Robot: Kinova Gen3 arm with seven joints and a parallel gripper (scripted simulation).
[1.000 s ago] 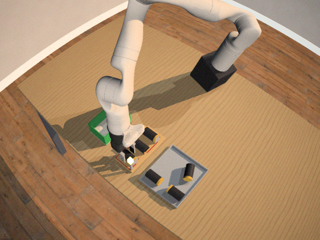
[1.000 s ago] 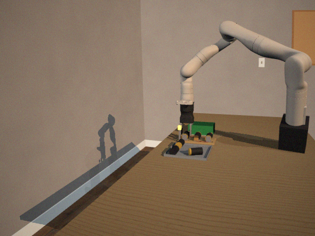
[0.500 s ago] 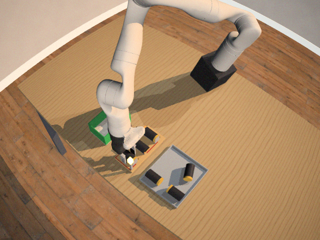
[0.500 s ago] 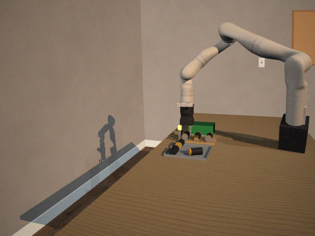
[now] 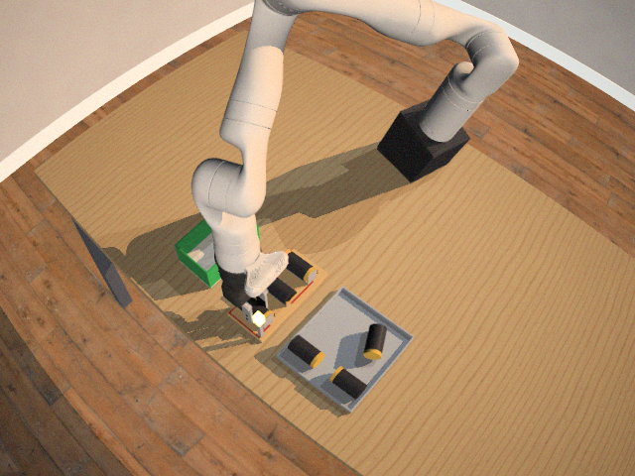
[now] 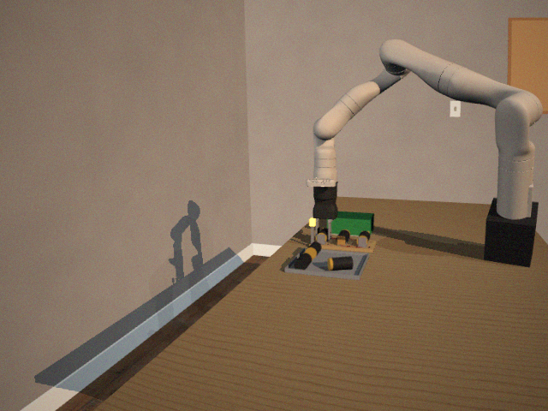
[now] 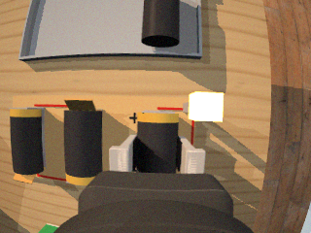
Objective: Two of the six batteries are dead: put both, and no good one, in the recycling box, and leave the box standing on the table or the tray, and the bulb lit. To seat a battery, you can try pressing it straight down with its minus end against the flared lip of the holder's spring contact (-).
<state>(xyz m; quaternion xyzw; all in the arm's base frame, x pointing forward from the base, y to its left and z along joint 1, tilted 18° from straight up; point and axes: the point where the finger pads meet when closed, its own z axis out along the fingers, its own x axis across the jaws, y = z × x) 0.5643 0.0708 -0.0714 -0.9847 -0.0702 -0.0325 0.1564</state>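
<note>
Now: the grey tray 160 mm to the left of my hand, 80 mm behind it and 30 mm below it. The rest, counted from my hand: green recycling box (170 mm to the right, 40 mm behind, 20 mm below).
</note>
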